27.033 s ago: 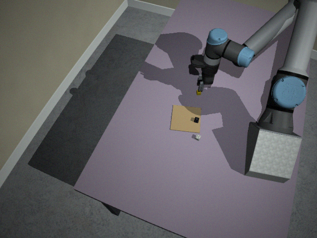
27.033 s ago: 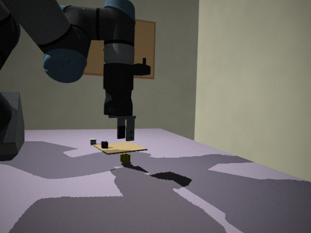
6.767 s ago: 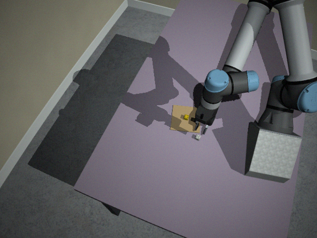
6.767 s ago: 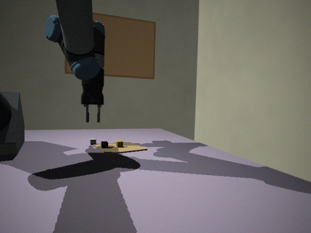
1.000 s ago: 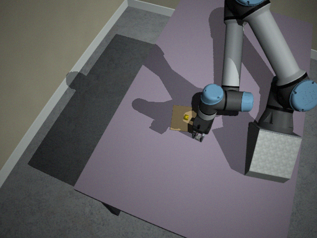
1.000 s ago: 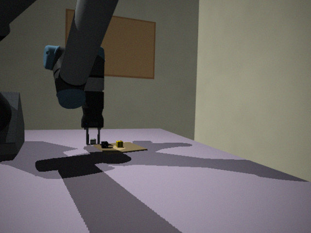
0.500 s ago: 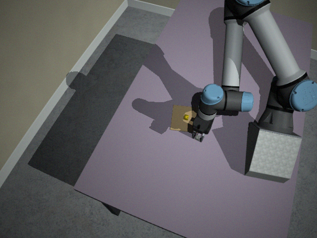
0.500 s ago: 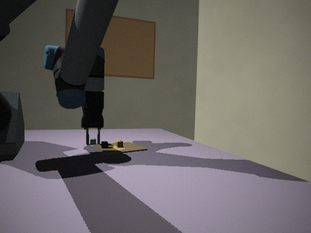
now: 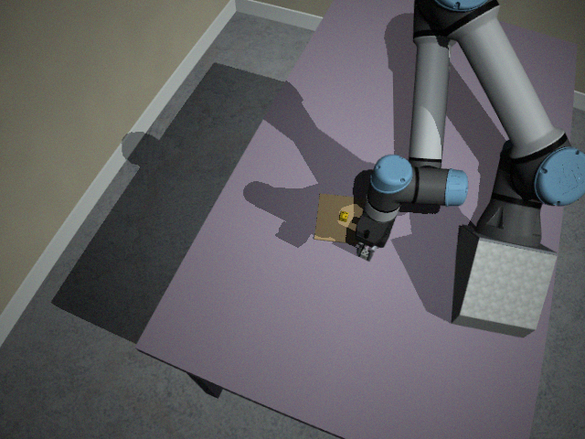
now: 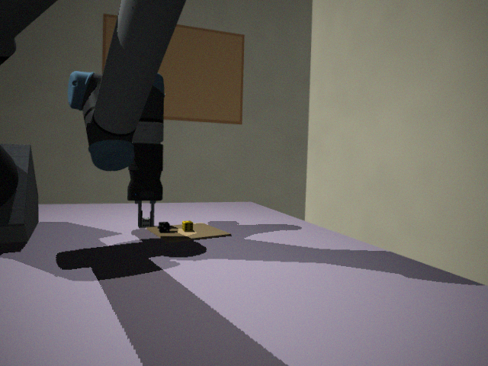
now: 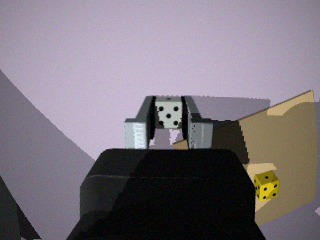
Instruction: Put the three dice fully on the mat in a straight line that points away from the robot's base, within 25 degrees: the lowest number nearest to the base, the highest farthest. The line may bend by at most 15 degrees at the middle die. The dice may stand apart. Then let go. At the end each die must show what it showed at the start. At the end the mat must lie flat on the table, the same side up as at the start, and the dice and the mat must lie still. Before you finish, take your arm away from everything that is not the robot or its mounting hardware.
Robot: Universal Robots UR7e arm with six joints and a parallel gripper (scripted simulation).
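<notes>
The white die is 1 cm below my hand. From my hand the other things lie so: tan mat 9 cm to the right, 7 cm ahead, 2 cm below; yellow die 9 cm to the right, 7 cm ahead, 1 cm below; black die 9 cm to the right, 2 cm ahead, 1 cm below.
</notes>
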